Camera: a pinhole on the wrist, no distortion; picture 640 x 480 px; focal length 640.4 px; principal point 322.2 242.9 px. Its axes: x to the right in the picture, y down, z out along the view. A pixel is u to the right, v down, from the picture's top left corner.
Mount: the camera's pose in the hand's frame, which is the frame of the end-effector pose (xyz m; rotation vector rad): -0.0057 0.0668 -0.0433 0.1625 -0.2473 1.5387
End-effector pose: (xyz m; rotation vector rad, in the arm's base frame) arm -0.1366 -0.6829 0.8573 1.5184 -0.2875 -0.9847
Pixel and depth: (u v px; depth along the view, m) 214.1 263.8 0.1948
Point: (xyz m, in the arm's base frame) -0.2528 -0.7577 0.8675
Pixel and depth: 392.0 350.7 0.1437
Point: -0.2131 -0.7356 0.9243
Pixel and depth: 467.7 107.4 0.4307
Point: -0.3682 -1.0155 0.9170
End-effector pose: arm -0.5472 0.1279 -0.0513 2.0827 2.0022 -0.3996
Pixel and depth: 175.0 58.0 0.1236
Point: -0.5429 0.1245 -0.1252
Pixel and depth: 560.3 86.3 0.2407
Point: -0.4652 0.0880 -0.2694
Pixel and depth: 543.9 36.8 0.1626
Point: -0.4736 0.1152 -0.1892
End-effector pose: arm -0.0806 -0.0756 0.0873 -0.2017 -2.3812 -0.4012
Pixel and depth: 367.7 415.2 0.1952
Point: -0.1125 0.0011 -0.0546
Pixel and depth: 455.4 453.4 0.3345
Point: -0.1507 0.0668 -0.1961
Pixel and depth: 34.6 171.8 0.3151
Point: -0.2665 -0.1416 -0.1005
